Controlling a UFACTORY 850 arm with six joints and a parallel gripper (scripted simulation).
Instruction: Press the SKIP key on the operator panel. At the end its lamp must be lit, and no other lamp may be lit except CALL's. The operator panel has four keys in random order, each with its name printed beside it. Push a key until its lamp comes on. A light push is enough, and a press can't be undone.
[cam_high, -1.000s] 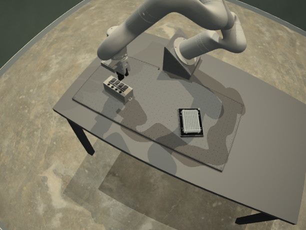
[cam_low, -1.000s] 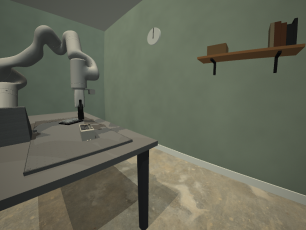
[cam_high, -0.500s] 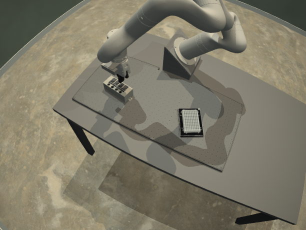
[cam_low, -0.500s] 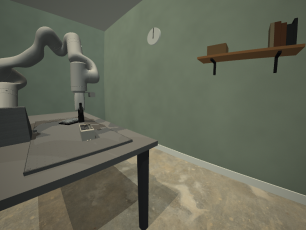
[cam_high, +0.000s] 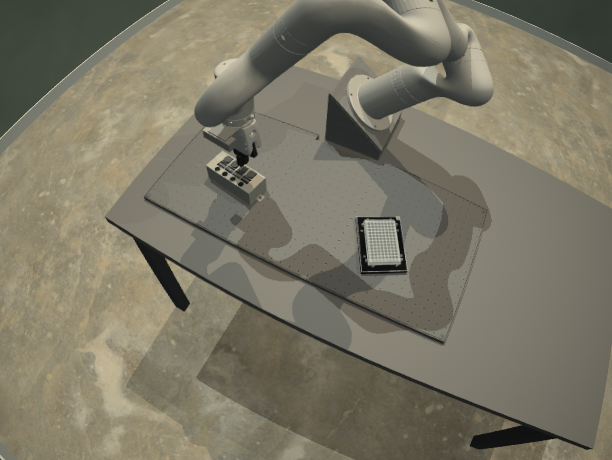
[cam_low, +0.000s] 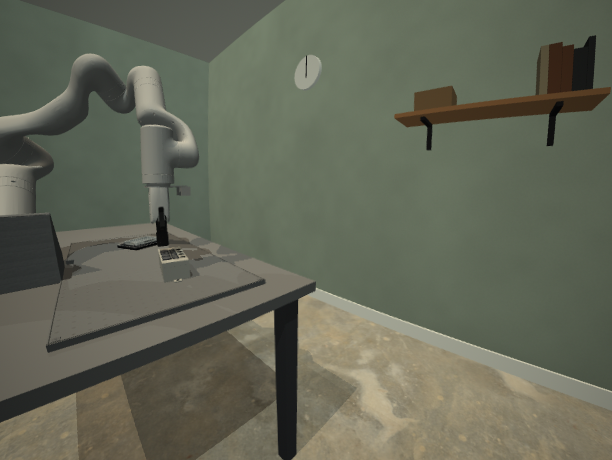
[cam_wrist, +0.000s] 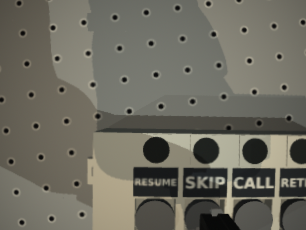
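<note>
My gripper is now 60 mm above the operator panel and 20 mm to the left of it.
</note>
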